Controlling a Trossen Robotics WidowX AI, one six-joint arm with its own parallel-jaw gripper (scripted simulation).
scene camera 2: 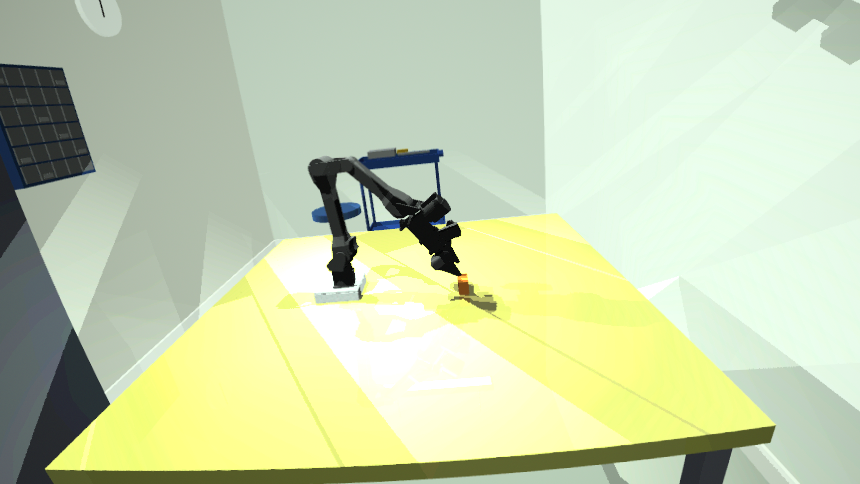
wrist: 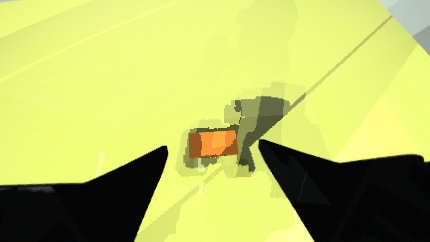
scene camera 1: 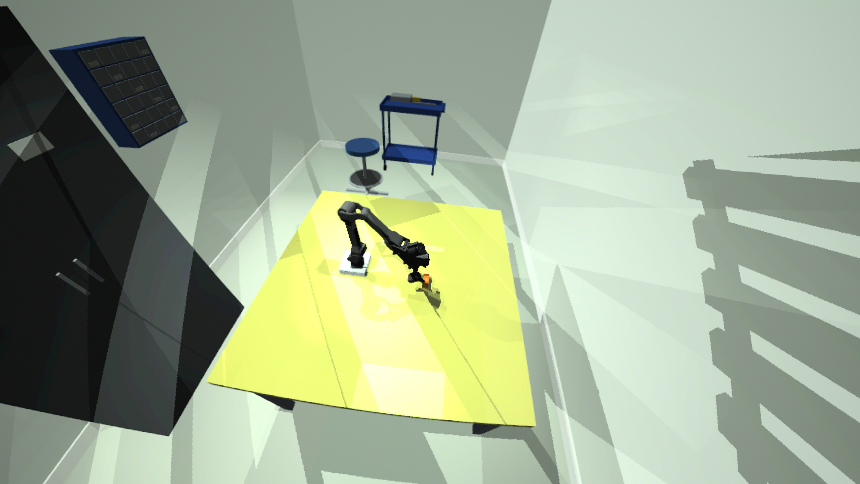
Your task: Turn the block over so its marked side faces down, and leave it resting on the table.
Labels:
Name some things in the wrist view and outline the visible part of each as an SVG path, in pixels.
My gripper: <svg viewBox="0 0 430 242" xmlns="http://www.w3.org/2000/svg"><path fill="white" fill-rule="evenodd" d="M167 146L163 145L149 153L147 152L125 165L99 175L90 181L0 185L0 242L134 242L168 161ZM259 140L258 148L263 161L273 174L285 196L289 199L288 201L295 209L297 216L314 242L430 242L430 161L424 162L424 156L404 153L394 156L336 162L265 139Z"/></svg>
An orange block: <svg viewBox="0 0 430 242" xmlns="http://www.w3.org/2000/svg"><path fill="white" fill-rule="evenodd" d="M236 130L190 133L189 158L238 155Z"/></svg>

